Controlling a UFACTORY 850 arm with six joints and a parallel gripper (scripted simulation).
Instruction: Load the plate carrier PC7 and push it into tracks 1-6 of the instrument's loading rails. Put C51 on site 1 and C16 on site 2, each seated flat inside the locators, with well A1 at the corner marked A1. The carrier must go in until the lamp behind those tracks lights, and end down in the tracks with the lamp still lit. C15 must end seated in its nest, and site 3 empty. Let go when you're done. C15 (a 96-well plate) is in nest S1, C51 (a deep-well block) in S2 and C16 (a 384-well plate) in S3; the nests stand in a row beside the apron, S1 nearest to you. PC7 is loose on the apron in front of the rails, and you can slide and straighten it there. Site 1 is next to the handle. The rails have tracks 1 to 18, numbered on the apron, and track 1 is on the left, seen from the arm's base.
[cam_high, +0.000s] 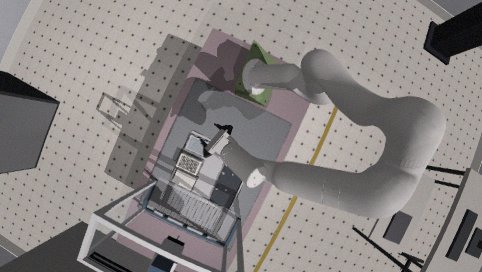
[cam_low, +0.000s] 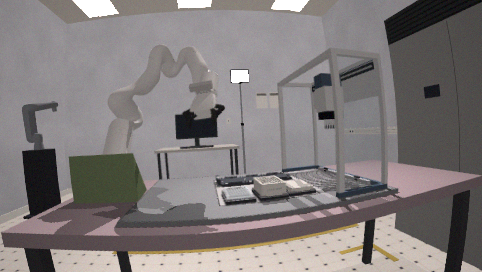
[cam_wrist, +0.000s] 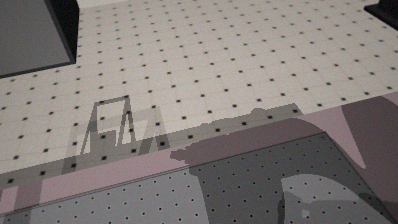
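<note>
My gripper is now 33 cm short of the nest S3, 6 cm to the left of it and 26 cm above it. From my hand the other things lie so: dark carrier PC7: 22 cm ahead, 19 cm to the left, 25 cm below; then pipetting head: 56 cm ahead, 6 cm to the left, 8 cm above; then nest S2: 22 cm ahead, 7 cm to the right, 26 cm below.
</note>
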